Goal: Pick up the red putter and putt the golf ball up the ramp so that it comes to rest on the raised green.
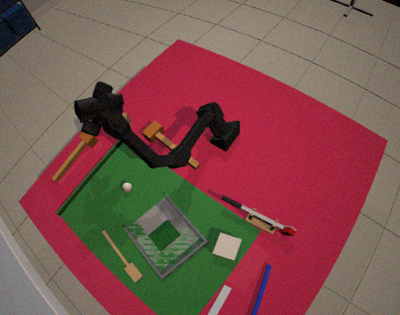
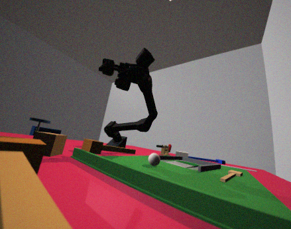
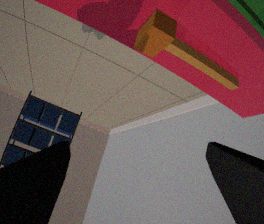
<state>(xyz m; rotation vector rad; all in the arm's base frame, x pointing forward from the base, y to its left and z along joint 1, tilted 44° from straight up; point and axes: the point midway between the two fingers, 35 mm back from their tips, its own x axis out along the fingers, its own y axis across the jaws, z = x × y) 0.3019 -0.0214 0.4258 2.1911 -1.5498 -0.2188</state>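
Now: gripper tip 9 cm short of the white golf ball, 20 cm to the right of it and 26 cm above it. Also, from my gripper tip: white bar 22 cm ahead, 80 cm to the left, 29 cm below; then red putter 18 cm behind, 66 cm to the left, 23 cm below; then blue putter 6 cm ahead, 88 cm to the left, 27 cm below.
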